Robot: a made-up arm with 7 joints.
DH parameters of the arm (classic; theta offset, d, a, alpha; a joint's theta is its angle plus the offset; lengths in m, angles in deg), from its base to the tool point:
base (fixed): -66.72 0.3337 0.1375 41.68
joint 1: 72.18 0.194 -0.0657 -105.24
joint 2: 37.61 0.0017 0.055 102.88
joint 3: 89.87 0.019 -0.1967 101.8
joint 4: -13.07 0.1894 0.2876 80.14
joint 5: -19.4 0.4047 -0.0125 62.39
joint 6: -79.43 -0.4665 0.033 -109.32
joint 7: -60.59 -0.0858 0.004 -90
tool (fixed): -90 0.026 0 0
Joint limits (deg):
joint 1: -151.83..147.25
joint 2: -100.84..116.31
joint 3: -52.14..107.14
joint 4: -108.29..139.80
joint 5: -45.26..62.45
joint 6: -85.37..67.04
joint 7: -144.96..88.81
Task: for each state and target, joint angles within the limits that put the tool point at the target. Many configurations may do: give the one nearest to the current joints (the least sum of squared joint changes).
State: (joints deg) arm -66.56 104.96 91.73 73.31 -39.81 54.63 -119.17
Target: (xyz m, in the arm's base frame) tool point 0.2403 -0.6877 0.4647
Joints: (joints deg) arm -99.60 64.20 107.14 88.76 -45.26 54.49 -121.67
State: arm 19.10 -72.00 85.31 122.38 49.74 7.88 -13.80
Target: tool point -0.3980 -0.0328 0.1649
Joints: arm 62.63 -81.23 107.14 114.39 52.95 -7.39 -13.22
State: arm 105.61 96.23 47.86 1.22 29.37 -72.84 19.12
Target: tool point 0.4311 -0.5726 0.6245
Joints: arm 129.57 105.50 20.19 11.71 62.45 -51.90 12.43
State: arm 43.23 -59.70 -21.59 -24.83 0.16 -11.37 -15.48
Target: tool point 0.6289 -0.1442 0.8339
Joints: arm 32.52 -72.95 -17.58 -80.88 -19.68 -46.29 -7.77
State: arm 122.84 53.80 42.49 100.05 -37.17 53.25 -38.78
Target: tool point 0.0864 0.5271 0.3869
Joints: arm 105.61 35.99 24.46 114.31 -45.26 56.27 -38.02
